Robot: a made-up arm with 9 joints. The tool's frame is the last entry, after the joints. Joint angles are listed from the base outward.
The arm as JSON. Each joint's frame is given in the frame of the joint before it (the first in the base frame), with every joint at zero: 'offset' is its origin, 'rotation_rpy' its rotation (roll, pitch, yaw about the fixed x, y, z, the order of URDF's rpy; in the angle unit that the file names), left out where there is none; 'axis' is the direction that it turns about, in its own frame. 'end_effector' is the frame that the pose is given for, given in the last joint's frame.
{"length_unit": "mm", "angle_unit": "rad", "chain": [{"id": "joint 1", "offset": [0.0, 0.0, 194.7], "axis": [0.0, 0.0, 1.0]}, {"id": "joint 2", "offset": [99.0, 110.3, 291.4], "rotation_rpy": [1.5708, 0.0, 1.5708], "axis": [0.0, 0.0, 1.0]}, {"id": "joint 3", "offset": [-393.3, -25.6, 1.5], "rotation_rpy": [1.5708, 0.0, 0.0], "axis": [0.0, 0.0, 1.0]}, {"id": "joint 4", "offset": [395.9, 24.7, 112.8], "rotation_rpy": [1.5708, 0.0, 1.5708], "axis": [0.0, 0.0, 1.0]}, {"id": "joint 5", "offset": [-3.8, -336.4, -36.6], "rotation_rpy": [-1.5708, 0.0, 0.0], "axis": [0.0, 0.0, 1.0]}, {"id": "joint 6", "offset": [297.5, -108.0, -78.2], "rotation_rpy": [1.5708, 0.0, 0.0], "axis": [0.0, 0.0, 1.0]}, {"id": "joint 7", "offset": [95.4, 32.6, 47.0], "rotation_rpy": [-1.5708, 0.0, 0.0], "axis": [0.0, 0.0, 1.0]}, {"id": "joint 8", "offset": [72.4, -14.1, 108.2], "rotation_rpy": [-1.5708, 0.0, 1.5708], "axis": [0.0, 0.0, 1.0]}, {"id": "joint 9", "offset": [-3.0, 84.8, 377.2], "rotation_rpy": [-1.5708, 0.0, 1.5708], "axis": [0.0, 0.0, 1.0]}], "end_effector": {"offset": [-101.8, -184.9, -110.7], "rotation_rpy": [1.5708, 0.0, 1.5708]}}
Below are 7 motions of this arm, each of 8 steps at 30 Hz.
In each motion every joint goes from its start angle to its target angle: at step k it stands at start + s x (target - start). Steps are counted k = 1, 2, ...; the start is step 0. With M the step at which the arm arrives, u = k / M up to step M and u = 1 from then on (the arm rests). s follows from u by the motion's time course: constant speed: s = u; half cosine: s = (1 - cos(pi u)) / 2; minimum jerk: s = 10 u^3 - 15 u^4 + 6 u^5.
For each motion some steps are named. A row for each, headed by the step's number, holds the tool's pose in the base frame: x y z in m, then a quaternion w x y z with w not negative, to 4 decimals.
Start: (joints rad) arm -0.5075 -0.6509 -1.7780 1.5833 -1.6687 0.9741 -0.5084 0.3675 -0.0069
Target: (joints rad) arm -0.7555 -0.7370 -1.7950 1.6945 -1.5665 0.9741 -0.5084 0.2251 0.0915
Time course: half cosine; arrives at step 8
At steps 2, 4, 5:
2: -0.3612 0.2275 0.1698 0.4741 -0.2806 -0.6691 -0.4988
4: -0.3540 0.2310 0.1572 0.4738 -0.2972 -0.6791 -0.4753
5: -0.3514 0.2326 0.1513 0.4755 -0.3069 -0.6828 -0.4621

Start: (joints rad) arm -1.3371 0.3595 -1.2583 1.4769 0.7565 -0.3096 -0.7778 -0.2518 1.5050
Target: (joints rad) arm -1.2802 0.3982 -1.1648 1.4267 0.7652 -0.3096 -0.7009 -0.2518 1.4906
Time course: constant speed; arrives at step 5
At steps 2, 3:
2: 0.2436 -0.1465 0.4812 0.3735 0.0737 0.9230 0.0566
3: 0.2402 -0.1467 0.4874 0.3831 0.0807 0.9187 0.0513

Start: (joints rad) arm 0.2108 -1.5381 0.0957 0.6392 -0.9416 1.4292 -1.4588 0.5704 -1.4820
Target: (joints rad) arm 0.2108 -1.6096 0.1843 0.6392 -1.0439 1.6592 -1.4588 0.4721 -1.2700
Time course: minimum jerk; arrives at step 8
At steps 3, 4, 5, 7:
3: 0.3889 0.1264 0.4950 0.8682 0.1886 0.4358 0.1438
4: 0.3952 0.1372 0.5187 0.8602 0.1742 0.4655 0.1145
5: 0.4025 0.1494 0.5421 0.8500 0.1610 0.4943 0.0846
7: 0.4124 0.1651 0.5684 0.8359 0.1473 0.5264 0.0493

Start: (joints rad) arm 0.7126 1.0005 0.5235 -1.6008 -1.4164 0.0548 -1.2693 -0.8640 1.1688
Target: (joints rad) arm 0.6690 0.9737 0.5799 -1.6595 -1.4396 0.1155 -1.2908 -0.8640 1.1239
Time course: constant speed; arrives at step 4
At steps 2, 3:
2: 0.0990 0.2424 0.9793 0.4629 -0.5781 0.2771 0.6121
3: 0.1042 0.2551 0.9760 0.4647 -0.5763 0.2937 0.6047

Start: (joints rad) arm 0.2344 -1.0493 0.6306 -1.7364 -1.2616 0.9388 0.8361 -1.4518 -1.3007
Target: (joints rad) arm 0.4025 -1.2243 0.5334 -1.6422 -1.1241 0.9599 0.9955 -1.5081 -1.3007
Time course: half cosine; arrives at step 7
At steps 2, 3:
2: 0.3753 -0.1934 0.0660 0.2250 -0.0488 -0.8576 0.4598
3: 0.3773 -0.1787 0.0674 0.2115 -0.0152 -0.8589 0.4662

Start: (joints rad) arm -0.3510 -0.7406 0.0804 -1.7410 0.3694 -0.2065 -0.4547 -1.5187 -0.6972
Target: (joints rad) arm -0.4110 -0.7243 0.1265 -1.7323 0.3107 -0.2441 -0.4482 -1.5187 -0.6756
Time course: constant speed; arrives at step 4
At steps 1, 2, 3, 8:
1: 0.0801 0.0682 0.4042 0.5109 0.2554 -0.5997 0.5605
2: 0.0887 0.0660 0.4048 0.5176 0.2402 -0.6001 0.5606
3: 0.0973 0.0635 0.4055 0.5243 0.2250 -0.6002 0.5605
8: 0.1057 0.0607 0.4062 0.5311 0.2099 -0.6000 0.5603

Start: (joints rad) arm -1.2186 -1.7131 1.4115 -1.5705 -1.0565 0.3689 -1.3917 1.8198 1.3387
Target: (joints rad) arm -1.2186 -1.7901 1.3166 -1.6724 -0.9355 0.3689 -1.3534 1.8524 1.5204
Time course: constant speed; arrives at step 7
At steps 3, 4, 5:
3: 0.2128 -0.2079 0.4344 0.6908 0.6477 -0.1418 -0.2886
4: 0.1932 -0.2048 0.4345 0.6939 0.6522 -0.1133 -0.2834
5: 0.1739 -0.2022 0.4354 0.6960 0.6566 -0.0846 -0.2781

